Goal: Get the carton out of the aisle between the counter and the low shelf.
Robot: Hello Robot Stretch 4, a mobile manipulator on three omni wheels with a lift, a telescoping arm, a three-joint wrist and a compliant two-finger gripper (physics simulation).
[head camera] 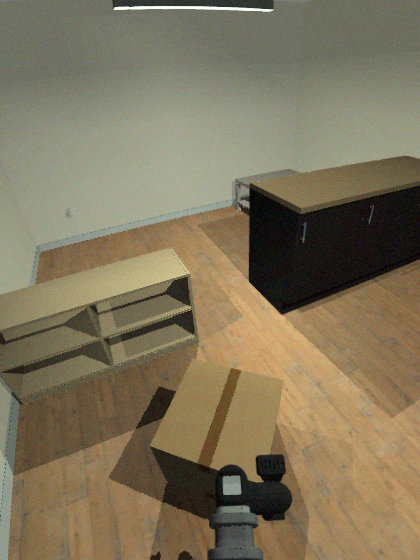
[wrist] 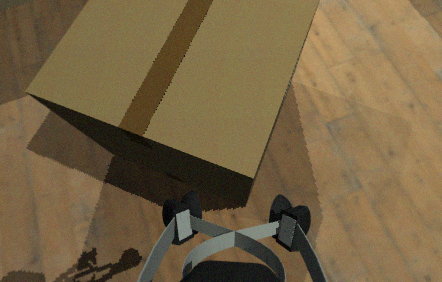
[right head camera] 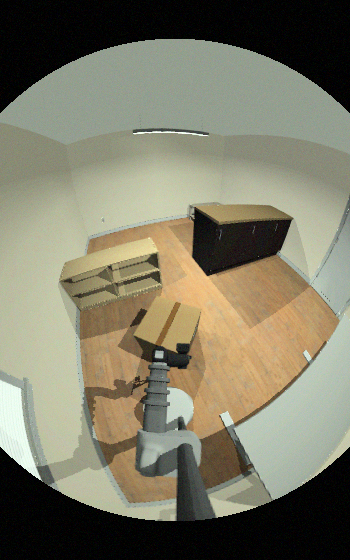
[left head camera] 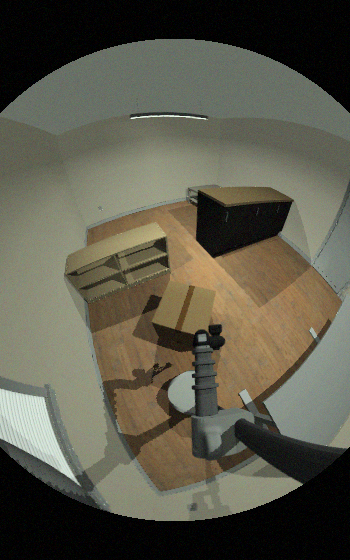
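Seen in the pictures: gripper, fingertip midpoint: (wrist: 235, 209); robot's base, origin of the base link: (right head camera: 169, 407) (left head camera: 190, 391).
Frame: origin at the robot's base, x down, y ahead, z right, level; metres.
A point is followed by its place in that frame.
Observation:
The brown carton (head camera: 250, 405) @(y 0.753, x -0.379, z 0.099 m) (left head camera: 200, 305) @(y 0.724, x -0.378, z 0.106 m) (right head camera: 187, 320) @(y 0.749, x -0.378, z 0.138 m) (wrist: 220, 90) @(y 0.599, x -0.379, z 0.054 m) stands upright on the floor, turned at an angle, with a darker tape strip across its top. Its far edge lies close to the near right corner of the low shelf (head camera: 95, 285) @(y 1.423, x -0.582, z -0.743 m) (left head camera: 120, 240) @(y 1.471, x -0.582, z -0.712 m) (right head camera: 110, 255) @(y 1.427, x -0.582, z -0.745 m). The black counter with a wooden top (head camera: 350, 187) @(y 2.007, x -0.882, z 0.934 m) (left head camera: 240, 196) @(y 1.986, x -0.883, z 0.811 m) (right head camera: 240, 214) @(y 1.994, x -0.882, z 0.873 m) stands farther back on the right. My gripper (wrist: 235, 209) @(y 0.369, x -0.573, z 0.087 m) is open and empty, at the carton's near side by its right corner. The wrist hides the fingers in the head views. I cannot tell whether they touch the carton.
A grey low table (head camera: 267, 176) @(y 3.978, x -0.423, z 0.708 m) (left head camera: 202, 188) stands at the back wall behind the counter. A white round disc (left head camera: 181, 395) @(y -0.021, x -0.187, z -0.087 m) (right head camera: 182, 407) @(y 0.019, x -0.186, z 0.113 m) is on the floor below my arm. A pale panel (left head camera: 310, 400) (right head camera: 295, 430) stands at the near right. A wall runs along the left.

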